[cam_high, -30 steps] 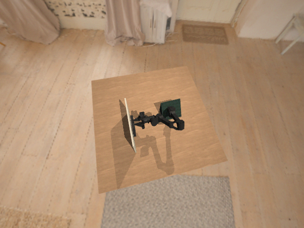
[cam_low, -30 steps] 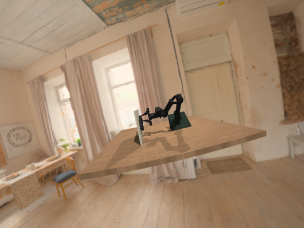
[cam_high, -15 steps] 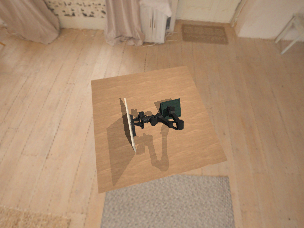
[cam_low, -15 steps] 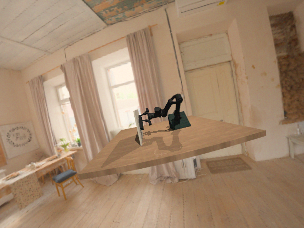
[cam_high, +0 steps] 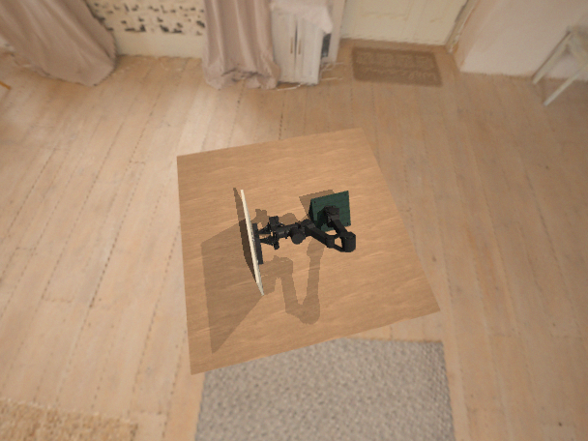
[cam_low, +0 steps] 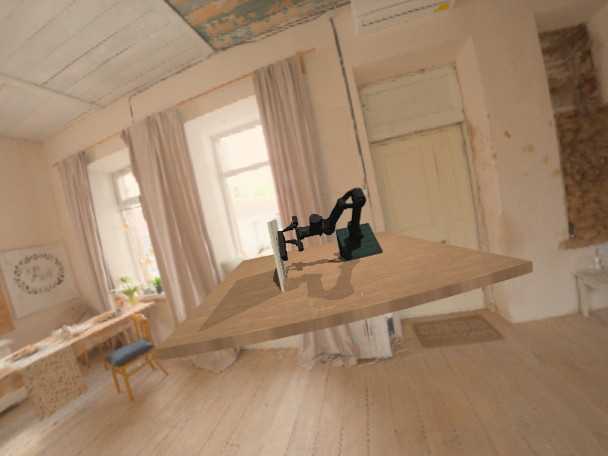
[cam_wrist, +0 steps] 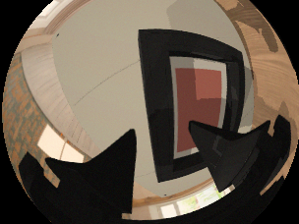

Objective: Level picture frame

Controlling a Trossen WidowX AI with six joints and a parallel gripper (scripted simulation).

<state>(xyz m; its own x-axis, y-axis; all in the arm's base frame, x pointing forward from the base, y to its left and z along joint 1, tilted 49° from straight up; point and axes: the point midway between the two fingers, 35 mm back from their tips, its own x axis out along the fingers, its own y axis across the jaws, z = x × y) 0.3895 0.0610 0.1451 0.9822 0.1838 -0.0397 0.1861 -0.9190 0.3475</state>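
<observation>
Now: the picture frame 5 cm below my gripper tip, 2 cm to the left of it and 1 cm ahead of it. The rest, counted from my gripper tip: wall panel (6 cm below, 2 cm ahead, 1 cm to the left).
</observation>
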